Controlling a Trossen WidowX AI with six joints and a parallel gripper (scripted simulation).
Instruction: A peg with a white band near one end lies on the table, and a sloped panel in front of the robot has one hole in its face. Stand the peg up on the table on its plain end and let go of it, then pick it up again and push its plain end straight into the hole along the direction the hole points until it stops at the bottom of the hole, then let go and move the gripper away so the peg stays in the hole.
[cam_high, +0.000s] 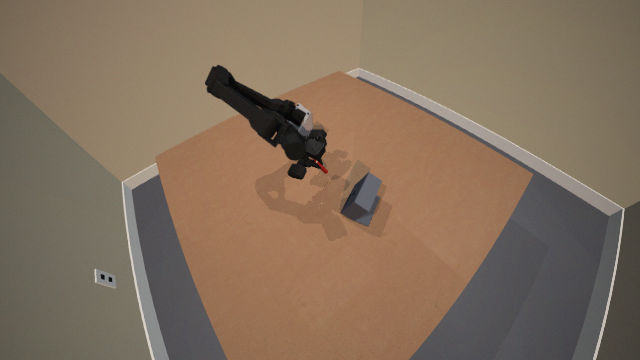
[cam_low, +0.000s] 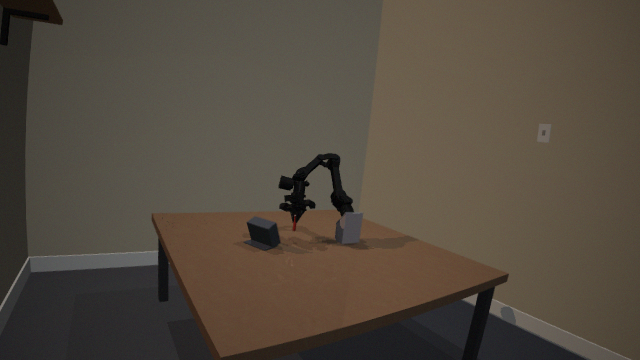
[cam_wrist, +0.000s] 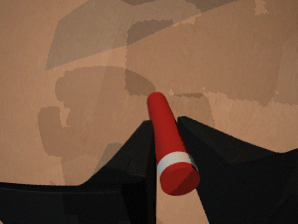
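The grey sloped panel is 170 mm ahead of my gripper tip, 30 mm to the left of it and 30 mm below it. Also, from my gripper tip: flat foot 200 mm ahead, 80 mm below, 40 mm to the left; then red peg 10 mm to the right, 10 mm behind, 10 mm above.
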